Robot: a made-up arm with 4 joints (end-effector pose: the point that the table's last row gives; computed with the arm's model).
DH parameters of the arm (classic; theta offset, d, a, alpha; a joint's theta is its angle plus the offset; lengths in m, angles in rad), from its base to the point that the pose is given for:
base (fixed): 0 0.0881 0 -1.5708
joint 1: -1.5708 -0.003 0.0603 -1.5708
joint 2: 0.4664 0 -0.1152 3.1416
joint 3: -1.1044 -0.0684 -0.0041 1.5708
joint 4: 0.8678 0 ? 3.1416
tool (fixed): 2.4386 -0.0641 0 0
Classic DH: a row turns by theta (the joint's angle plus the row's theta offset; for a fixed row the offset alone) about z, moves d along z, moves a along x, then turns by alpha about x.
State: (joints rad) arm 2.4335 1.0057 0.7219 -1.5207
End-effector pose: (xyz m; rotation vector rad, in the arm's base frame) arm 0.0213 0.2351 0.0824 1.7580 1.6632 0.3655
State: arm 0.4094 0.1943 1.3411 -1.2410
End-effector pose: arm -0.0510 0.0620 -0.0792 -0.7701 1.0359 1.3140
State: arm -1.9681 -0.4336 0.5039 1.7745
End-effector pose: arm -0.0495 -0.1177 0.2107 1.2967 -2.0568 -1.9248
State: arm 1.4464 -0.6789 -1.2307 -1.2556
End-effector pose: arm -0.0376 0.1148 0.0652 1.2061 0.8843 0.6213
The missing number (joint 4, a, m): -0.1332
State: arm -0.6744 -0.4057 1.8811 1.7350
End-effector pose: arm 0.0628 0.0280 0.2286 -1.3956 -2.3024 -1.5264
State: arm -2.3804 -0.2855 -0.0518 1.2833
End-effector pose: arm -0.0616 -0.0642 0.2841 1.4223 -2.1028 -0.8457
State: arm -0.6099 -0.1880 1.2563 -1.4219
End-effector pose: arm 0.0988 -0.0201 -0.0563 -1.4071 0.5421 0.7133
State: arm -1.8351 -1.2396 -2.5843 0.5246
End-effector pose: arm -0.0430 -0.0148 0.2831 1.2273 -1.1695 0.8258
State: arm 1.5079 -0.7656 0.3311 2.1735
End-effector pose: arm 0.0403 -0.1526 0.0087 -1.6051 -0.1492 -0.8896
